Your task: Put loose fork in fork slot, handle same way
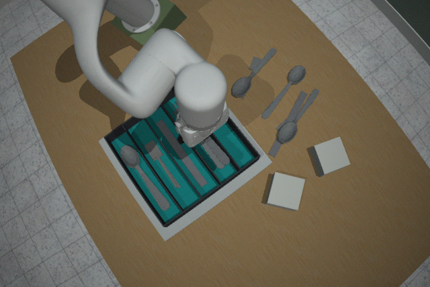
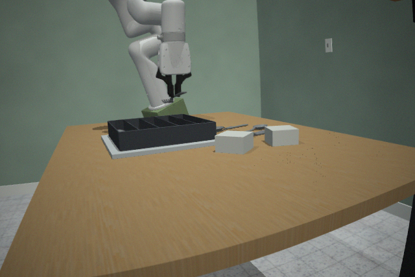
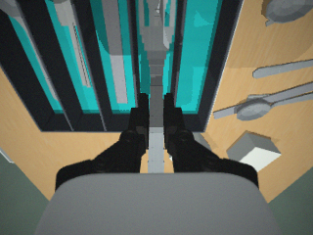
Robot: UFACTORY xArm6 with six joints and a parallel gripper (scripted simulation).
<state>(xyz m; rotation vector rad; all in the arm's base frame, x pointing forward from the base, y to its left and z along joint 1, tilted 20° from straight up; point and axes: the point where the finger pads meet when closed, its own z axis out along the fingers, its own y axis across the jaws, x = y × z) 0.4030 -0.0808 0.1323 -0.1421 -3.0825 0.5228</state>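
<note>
Now: hand 30 mm past the tray, 50 mm to the left of it and 110 mm above it.
</note>
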